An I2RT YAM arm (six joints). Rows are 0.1 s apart.
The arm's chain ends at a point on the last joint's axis. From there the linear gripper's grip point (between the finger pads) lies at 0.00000 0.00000 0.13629 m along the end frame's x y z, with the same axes.
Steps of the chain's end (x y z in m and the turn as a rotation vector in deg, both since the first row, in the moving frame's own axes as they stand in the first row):
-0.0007, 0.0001, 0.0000, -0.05, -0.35, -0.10
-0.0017, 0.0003, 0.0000, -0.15, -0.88, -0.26
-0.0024, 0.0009, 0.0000, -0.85, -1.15, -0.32
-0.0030, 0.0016, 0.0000, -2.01, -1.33, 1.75
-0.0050, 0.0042, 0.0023, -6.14, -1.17, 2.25
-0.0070, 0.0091, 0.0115, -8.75, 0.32, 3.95
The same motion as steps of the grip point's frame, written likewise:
-0.0015, 0.0002, 0.0000, -0.05, -0.35, -0.10
-0.0038, 0.0007, 0.0000, -0.15, -0.88, -0.26
-0.0051, 0.0029, 0.0000, -0.85, -1.15, -0.32
-0.0062, 0.0063, -0.0001, -2.01, -1.33, 1.75
-0.0081, 0.0187, 0.0015, -6.14, -1.17, 2.25
-0.0070, 0.0298, 0.0099, -8.75, 0.32, 3.95

